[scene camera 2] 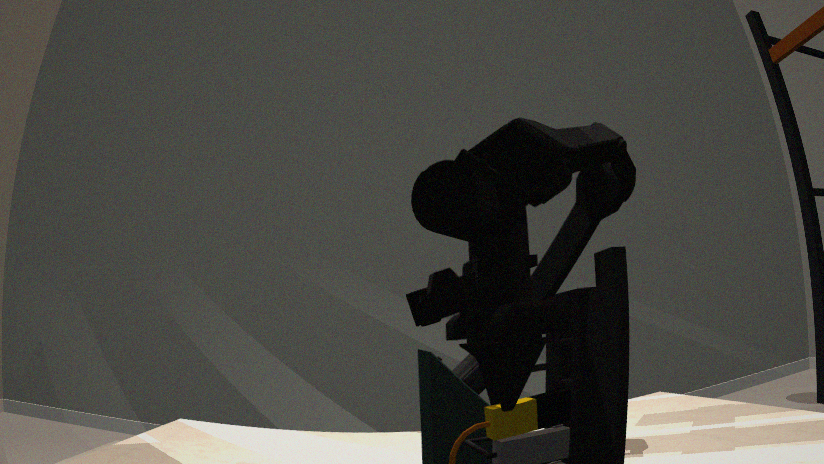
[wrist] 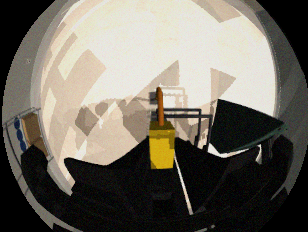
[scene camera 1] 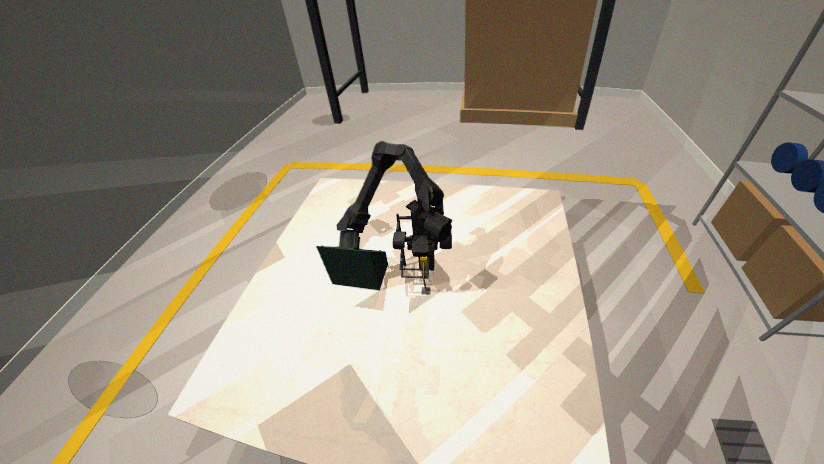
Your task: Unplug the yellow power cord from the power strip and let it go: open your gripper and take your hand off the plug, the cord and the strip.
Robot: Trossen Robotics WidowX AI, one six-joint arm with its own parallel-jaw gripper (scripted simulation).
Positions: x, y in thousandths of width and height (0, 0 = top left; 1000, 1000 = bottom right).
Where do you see a yellow plug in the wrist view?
At 528, 593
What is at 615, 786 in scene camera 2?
My gripper.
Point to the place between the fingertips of my gripper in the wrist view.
524, 614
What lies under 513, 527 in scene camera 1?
My gripper.
